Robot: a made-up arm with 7 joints.
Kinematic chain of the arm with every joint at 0, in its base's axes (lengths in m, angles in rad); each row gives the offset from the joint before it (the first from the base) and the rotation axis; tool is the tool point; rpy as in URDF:
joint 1: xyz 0 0 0 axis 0.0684 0.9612 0.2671
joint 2: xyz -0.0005 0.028 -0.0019 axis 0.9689 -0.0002 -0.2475
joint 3: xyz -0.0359 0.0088 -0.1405 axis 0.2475 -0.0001 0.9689
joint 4: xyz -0.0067 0 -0.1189 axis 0.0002 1 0
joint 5: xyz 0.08 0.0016 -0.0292 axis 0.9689 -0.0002 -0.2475
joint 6: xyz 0.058 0 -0.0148 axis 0.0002 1 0
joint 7: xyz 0.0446 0 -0.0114 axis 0.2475 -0.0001 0.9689
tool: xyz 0 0 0 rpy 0 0.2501 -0.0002
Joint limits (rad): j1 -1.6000..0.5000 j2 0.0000..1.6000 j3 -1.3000..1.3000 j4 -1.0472..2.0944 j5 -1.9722..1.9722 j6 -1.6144..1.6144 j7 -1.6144..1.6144
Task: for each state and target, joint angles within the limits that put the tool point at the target. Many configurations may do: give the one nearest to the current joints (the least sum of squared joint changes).
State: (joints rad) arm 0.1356 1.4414 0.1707 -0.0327 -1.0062 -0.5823 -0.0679
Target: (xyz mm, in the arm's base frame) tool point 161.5 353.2 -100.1
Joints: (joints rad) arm 0.1137 1.3191 0.0889 0.3180 -1.0379 -0.4753 -0.0679
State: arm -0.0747 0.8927 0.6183 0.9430 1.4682 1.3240 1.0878
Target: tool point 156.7 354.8 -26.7
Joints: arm -0.3255 1.0990 0.4931 0.3342 1.6571 1.4197 1.0878
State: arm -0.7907 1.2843 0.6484 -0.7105 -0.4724 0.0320 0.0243
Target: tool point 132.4 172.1 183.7
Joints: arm -0.8723 1.5728 0.4799 -0.5232 -0.4733 0.0850 0.0243
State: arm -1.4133 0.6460 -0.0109 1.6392 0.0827 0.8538 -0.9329
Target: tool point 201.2 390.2 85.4
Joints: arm -1.6000 1.3998 -0.0299 1.2776 0.2076 1.5074 -0.9329
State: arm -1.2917 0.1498 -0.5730 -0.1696 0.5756 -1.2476 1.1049
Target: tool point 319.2 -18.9 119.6
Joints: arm -1.6000 0.4936 -0.2060 0.2047 0.5576 -1.0433 1.1049
